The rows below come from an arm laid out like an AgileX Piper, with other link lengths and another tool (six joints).
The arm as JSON. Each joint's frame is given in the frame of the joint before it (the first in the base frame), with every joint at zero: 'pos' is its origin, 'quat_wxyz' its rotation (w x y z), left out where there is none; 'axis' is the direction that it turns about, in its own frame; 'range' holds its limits. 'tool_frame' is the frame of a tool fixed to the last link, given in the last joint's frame.
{
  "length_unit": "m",
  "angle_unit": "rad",
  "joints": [
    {
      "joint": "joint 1",
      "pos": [
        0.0,
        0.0,
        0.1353
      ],
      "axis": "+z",
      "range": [
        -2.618,
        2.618
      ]
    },
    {
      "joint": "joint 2",
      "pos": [
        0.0,
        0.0,
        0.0
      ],
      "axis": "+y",
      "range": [
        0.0,
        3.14
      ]
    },
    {
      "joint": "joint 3",
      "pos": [
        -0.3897,
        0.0,
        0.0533
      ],
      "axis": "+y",
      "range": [
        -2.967,
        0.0
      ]
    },
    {
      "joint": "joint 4",
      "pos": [
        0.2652,
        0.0,
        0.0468
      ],
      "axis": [
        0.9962,
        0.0,
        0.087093
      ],
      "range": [
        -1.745,
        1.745
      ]
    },
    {
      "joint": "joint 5",
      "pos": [
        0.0,
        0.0,
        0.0
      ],
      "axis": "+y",
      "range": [
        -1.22,
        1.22
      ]
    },
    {
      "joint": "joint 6",
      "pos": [
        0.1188,
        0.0,
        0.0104
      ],
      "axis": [
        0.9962,
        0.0,
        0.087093
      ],
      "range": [
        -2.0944,
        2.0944
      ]
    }
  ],
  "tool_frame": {
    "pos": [
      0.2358,
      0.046,
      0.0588
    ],
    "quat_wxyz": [
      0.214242,
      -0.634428,
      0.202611,
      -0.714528
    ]
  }
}
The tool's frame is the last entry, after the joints.
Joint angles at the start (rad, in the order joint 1, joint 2, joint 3, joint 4, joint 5, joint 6): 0.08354, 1.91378, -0.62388, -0.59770, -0.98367, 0.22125
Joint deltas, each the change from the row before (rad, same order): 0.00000, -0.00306, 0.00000, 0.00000, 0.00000, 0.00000; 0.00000, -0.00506, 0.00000, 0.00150, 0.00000, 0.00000; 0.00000, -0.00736, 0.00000, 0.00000, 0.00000, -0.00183; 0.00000, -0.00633, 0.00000, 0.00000, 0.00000, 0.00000; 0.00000, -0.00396, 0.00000, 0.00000, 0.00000, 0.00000; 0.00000, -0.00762, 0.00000, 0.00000, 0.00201, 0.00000; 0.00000, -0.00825, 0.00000, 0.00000, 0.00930, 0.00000; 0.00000, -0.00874, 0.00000, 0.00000, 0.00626, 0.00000; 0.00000, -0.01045, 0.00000, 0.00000, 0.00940, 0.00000; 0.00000, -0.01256, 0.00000, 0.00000, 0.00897, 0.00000; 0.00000, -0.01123, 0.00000, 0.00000, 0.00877, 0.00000; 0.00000, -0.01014, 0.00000, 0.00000, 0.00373, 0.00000; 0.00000, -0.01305, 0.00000, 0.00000, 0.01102, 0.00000; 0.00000, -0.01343, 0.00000, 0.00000, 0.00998, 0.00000; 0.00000, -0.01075, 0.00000, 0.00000, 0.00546, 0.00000; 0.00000, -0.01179, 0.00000, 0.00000, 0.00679, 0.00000
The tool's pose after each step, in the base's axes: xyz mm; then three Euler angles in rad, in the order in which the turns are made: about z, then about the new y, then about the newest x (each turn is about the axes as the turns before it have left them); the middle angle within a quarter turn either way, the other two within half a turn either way. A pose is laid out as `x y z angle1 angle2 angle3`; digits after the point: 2 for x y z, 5 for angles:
568.90 261.63 184.69 -0.65979 -0.92709 -1.98517
568.97 261.26 187.78 -0.66632 -0.93044 -1.97876
568.51 261.27 192.03 -0.67191 -0.93749 -1.97122
568.15 261.24 195.76 -0.67787 -0.94209 -1.96384
567.90 261.22 198.08 -0.68164 -0.94495 -1.95917
567.43 261.00 201.85 -0.68679 -0.94996 -1.95337
566.99 260.11 203.44 -0.68456 -0.95369 -1.95865
566.47 259.49 206.37 -0.68620 -0.95849 -1.95836
565.85 258.55 209.20 -0.68609 -0.96375 -1.96115
565.03 257.63 213.41 -0.68865 -0.97062 -1.96061
564.29 256.71 216.91 -0.69018 -0.97657 -1.96133
563.51 256.28 221.53 -0.69648 -0.98291 -1.95486
562.59 255.10 225.29 -0.69754 -0.98959 -1.95696
561.58 254.00 229.63 -0.70033 -0.99676 -1.95673
560.67 253.36 233.97 -0.70569 -1.00307 -1.95209
559.67 252.57 238.45 -0.71077 -1.00978 -1.94826

